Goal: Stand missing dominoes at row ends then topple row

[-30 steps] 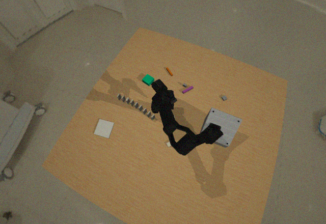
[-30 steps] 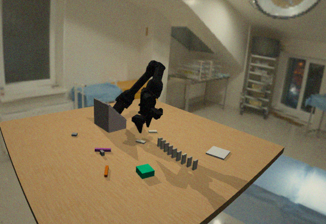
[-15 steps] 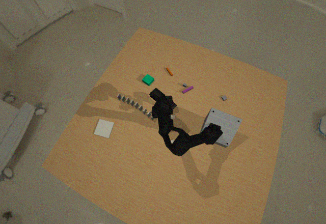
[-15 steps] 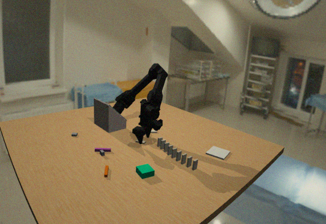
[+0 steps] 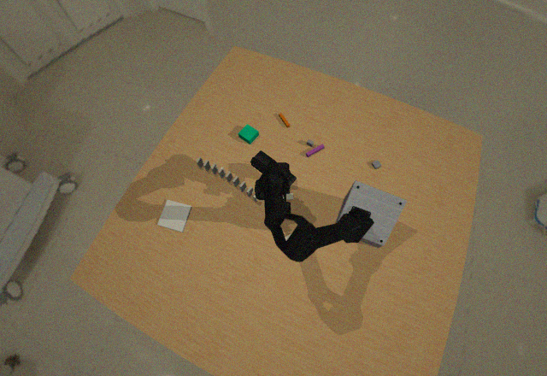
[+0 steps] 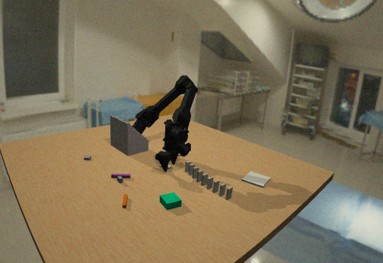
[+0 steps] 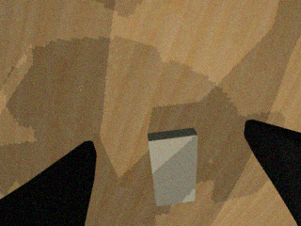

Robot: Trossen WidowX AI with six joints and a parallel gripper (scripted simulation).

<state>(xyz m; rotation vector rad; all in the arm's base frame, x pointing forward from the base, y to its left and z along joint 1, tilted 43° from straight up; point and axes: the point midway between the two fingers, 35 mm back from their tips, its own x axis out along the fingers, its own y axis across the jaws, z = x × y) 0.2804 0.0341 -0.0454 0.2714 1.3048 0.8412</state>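
My gripper tip is now 6 cm past the purple bar, 23 cm to the left of it and 1 cm below it. Also, from my gripper tip: orange bar 11 cm ahead, 32 cm to the right; then flat white tile 34 cm ahead, 22 cm to the left; then green block 22 cm ahead, 20 cm to the right, 1 cm above.
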